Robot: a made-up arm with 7 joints. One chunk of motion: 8 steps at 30 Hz.
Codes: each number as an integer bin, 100 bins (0 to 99) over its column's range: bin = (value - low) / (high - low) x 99, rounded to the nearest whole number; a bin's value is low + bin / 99 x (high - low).
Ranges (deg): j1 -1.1..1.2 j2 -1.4..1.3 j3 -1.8..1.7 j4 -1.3..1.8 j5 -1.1..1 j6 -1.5..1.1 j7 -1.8..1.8
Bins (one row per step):
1: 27 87 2 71 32 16 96
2: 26 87 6 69 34 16 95
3: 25 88 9 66 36 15 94
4: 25 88 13 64 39 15 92
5: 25 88 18 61 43 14 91
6: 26 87 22 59 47 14 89
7: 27 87 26 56 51 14 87
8: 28 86 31 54 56 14 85
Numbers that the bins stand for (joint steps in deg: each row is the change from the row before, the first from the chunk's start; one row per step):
1: -0.473 0.973 -1.729 0.923 -0.421 -1.080 1.691
2: -0.496 0.973 -1.588 0.861 -0.379 -1.080 1.655
3: -0.519 1.000 -1.482 0.767 -0.336 -1.106 1.618
4: -0.519 1.000 -1.340 0.704 -0.273 -1.106 1.545
5: -0.519 1.000 -1.164 0.610 -0.188 -1.132 1.509
6: -0.496 0.973 -1.022 0.547 -0.103 -1.132 1.436
7: -0.473 0.973 -0.881 0.454 -0.018 -1.132 1.364
8: -0.449 0.945 -0.704 0.391 0.088 -1.132 1.291

